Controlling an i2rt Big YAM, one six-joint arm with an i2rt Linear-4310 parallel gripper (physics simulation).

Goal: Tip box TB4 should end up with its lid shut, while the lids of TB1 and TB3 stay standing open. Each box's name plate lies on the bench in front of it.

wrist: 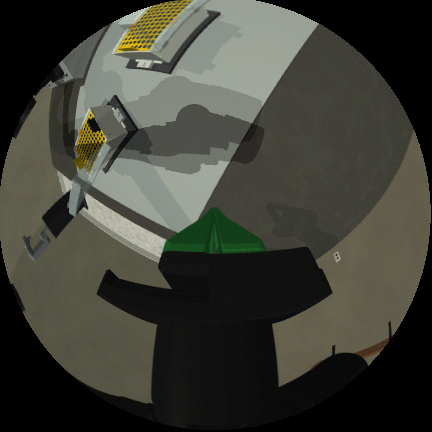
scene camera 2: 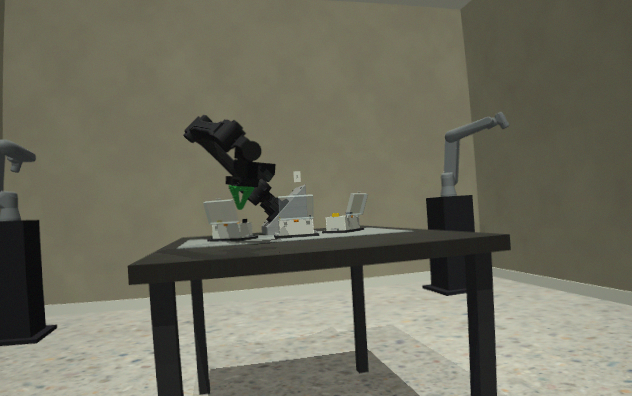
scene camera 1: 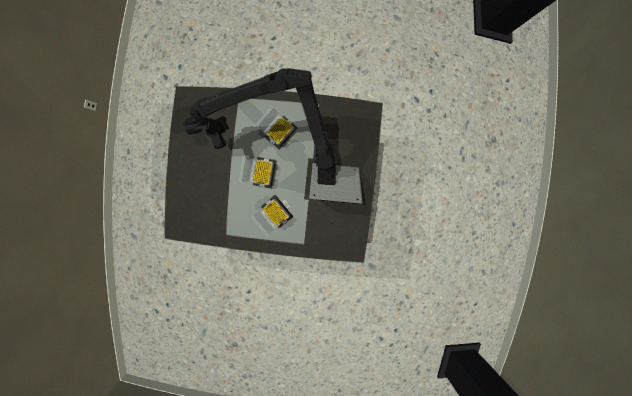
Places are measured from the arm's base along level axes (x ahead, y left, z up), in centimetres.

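Where they show: gripper, between the fingertips: (wrist: 213,212) (scene camera 2: 239,209) (scene camera 1: 227,128); arm's base, origin of its link: (scene camera 2: 278,211) (scene camera 1: 326,175).
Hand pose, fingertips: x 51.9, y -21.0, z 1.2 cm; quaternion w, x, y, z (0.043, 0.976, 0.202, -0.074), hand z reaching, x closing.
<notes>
Each offset is from my fingertips to the centre of the thing. "*": to the spot under its first point. Level surfaces: height alone.
Three white tip boxes with yellow perforated insides stand in a row: one box {dz -4.2, dx -26.4, dy -1.1 cm} (scene camera 1: 281,131) (scene camera 2: 225,231) (wrist: 90,140) at the top of scene camera 1, a middle box {dz -7.4, dx -20.1, dy +21.4 cm} (scene camera 1: 263,172) (scene camera 2: 296,227) (wrist: 155,25), and a third box {dz -7.4, dx -27.8, dy +41.3 cm} (scene camera 1: 276,212) (scene camera 2: 336,223) at the bottom. Their pale lids, the first {* dz -0.4, dx -20.2, dy -5.3 cm} (scene camera 2: 220,212), the middle one {* dz +0.3, dx -10.9, dy +23.2 cm} (scene camera 2: 304,205) and the third {* dz -0.4, dx -20.5, dy +46.2 cm} (scene camera 2: 357,204), all stand open. No name plate is readable, so I cannot tell which box is TB4. My green-fingered gripper (scene camera 2: 240,206) (wrist: 213,212) is shut and empty, pointing down above the bench, beyond the first box's lid side.
The boxes stand on a pale grey mat {dz -10.6 cm} (scene camera 1: 240,220) on the dark bench (scene camera 1: 195,200) (scene camera 2: 320,255). My arm's ribbed base plate (scene camera 1: 345,192) lies on the opposite side of the boxes from the gripper. Other grey arms on black pedestals (scene camera 2: 450,215) (scene camera 2: 20,280) stand away from the bench.
</notes>
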